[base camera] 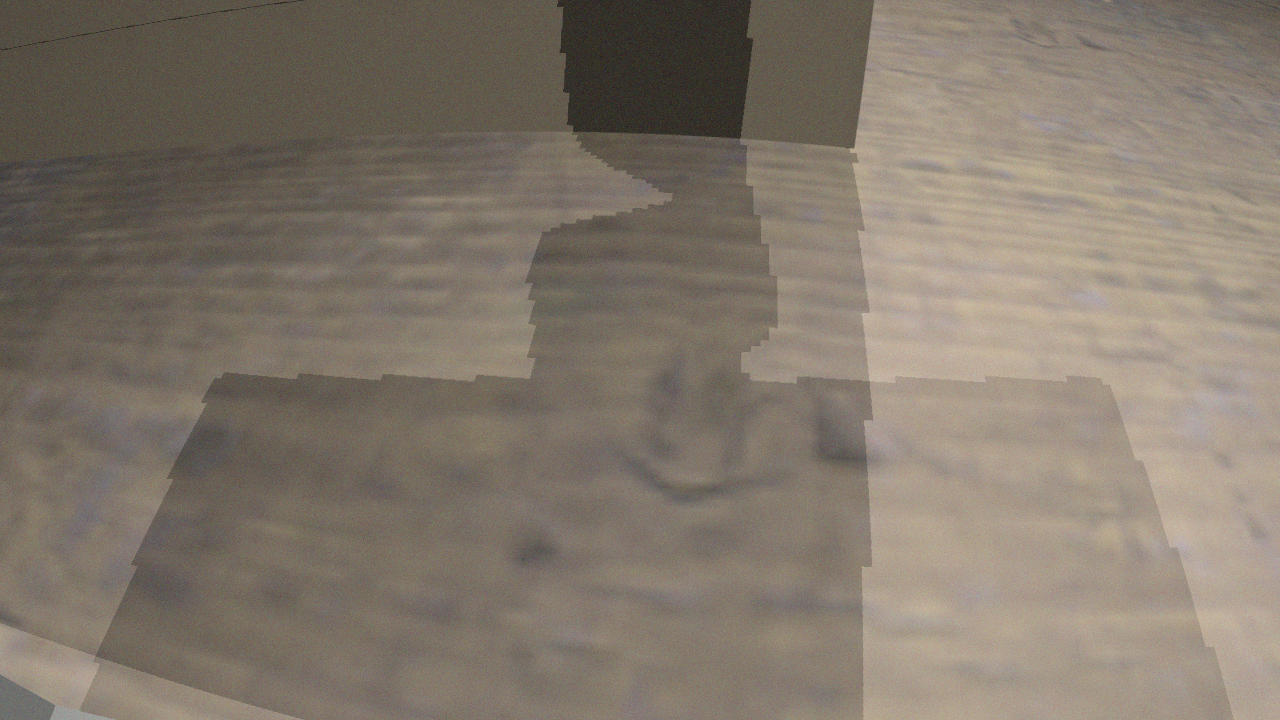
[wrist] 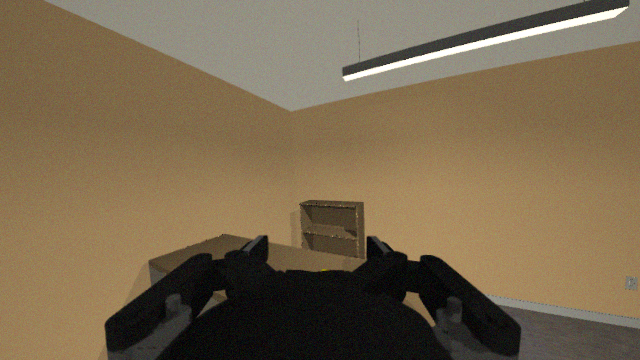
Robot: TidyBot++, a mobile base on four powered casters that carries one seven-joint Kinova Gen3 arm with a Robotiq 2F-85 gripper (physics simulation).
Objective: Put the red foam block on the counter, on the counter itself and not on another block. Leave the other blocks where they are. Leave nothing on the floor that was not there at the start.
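Places are measured from the arm's base along level axes (x ahead, y left, z up), in millimetres.
Where they show: gripper, between the fingertips: (wrist: 317, 246).
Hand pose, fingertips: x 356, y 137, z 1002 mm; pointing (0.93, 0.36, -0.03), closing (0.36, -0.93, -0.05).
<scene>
After its pixels a point has its place.
The red foam block does not show in either view. In the wrist view, a brown counter top (wrist: 207, 248) {x 1136, y 1409, z 514 mm} shows at the lower left, partly hidden behind my gripper (wrist: 317, 246) {x 356, y 137, z 1002 mm}. A small yellow patch (wrist: 325, 270) {x 1063, y 404, z 555 mm} shows just above the gripper's dark body, between the fingers; what it belongs to is too hidden to tell. My gripper is open, with its fingers wide apart and no object between the tips. It points level across the room.
A small open shelf unit (wrist: 361, 230) {x 2415, y 430, z 332 mm} stands behind the counter near the room's corner. Orange walls (wrist: 500, 175) {x 2489, y -974, z 961 mm} meet behind it. A long lamp (wrist: 485, 42) {x 1338, y -399, z 1681 mm} hangs above. In the base view, a plain upright panel (base camera: 268, 71) {x 736, y 388, z -316 mm} rises from the wood floor (base camera: 1029, 268) {x 528, y -275, z -396 mm}, with shadows across both.
</scene>
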